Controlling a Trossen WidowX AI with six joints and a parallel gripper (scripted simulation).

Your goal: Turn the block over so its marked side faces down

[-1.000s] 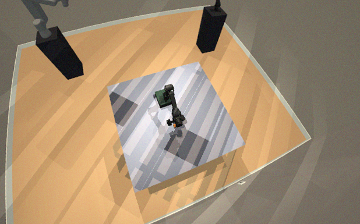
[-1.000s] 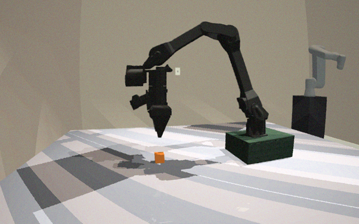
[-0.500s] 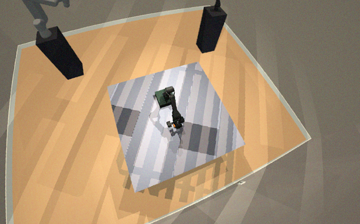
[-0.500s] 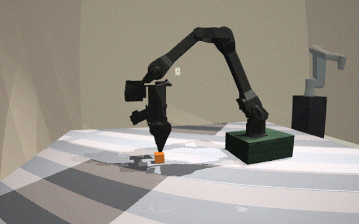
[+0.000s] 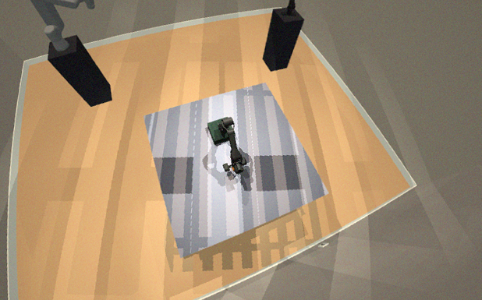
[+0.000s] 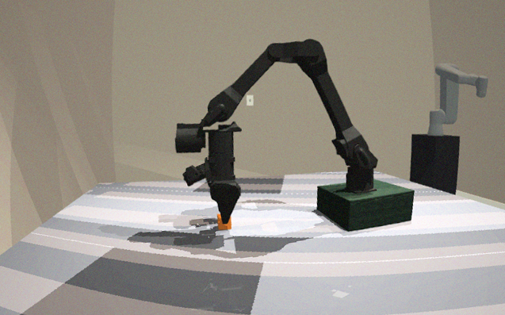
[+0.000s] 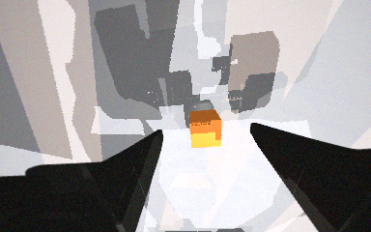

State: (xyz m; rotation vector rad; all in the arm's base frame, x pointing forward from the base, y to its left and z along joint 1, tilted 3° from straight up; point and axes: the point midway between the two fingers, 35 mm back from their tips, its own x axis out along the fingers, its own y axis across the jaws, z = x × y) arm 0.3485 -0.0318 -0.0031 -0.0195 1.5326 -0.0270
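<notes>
Right now the orange block is 10 mm behind my gripper tip and 10 mm below it.
</notes>
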